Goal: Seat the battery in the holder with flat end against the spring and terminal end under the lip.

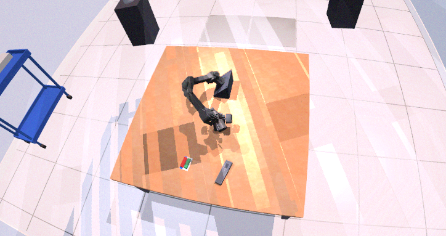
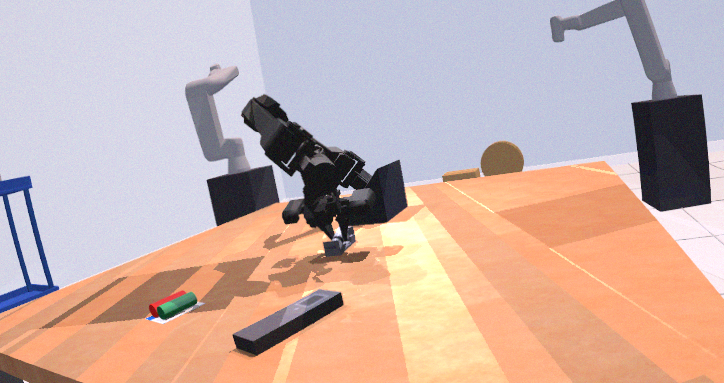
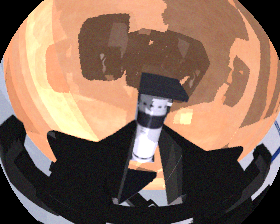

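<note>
Right now the battery is 1 cm above my gripper tip.
</note>
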